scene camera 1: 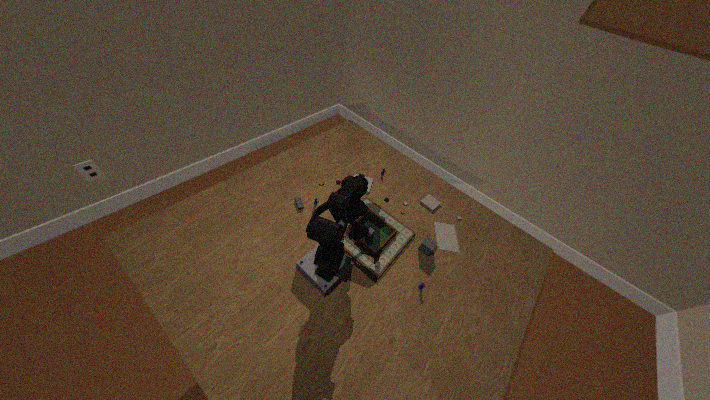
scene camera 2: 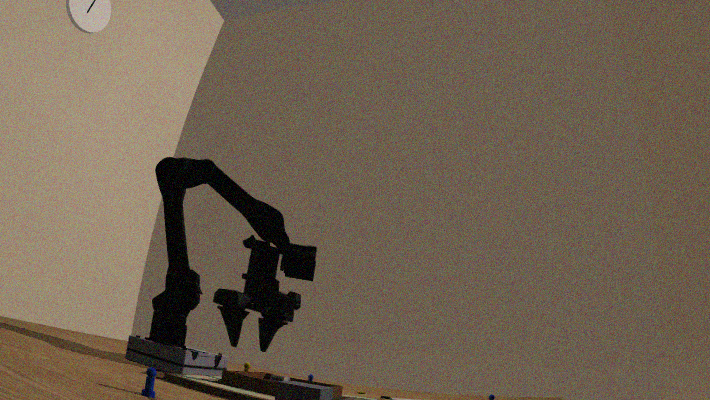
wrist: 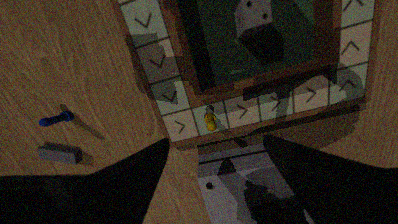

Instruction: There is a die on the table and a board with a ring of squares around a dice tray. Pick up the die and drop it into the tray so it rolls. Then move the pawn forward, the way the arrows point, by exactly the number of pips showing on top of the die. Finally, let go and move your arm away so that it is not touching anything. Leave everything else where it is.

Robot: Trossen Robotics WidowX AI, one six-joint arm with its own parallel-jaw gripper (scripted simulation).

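Observation:
My gripper [scene camera 2: 249, 349] open, holding nothing. Gripper also in the wrist view [wrist: 215, 141].

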